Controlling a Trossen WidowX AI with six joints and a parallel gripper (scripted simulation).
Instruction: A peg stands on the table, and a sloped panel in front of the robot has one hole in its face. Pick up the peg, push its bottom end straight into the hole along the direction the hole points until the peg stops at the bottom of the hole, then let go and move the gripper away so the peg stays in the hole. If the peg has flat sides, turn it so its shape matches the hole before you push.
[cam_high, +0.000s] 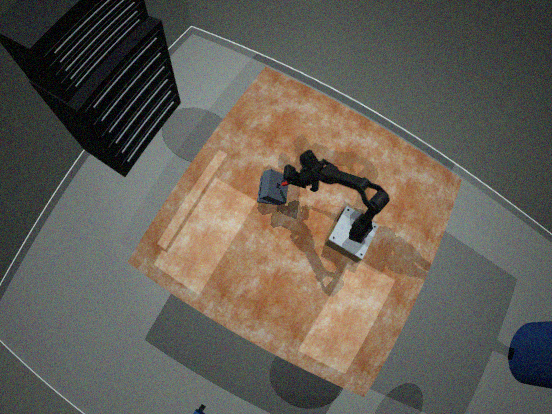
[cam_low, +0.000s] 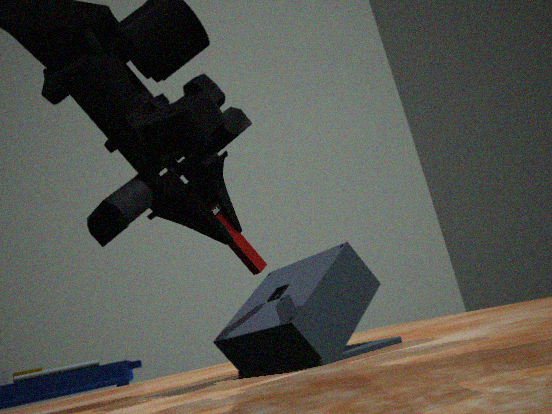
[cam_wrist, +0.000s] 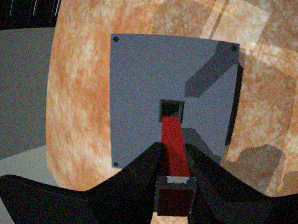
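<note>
My gripper tip is now 8 cm above the blue-grey sloped panel block, 5 cm short of it and 1 cm to the right of it. Round my gripper tip: red peg: 1 cm behind, 1 cm above.
</note>
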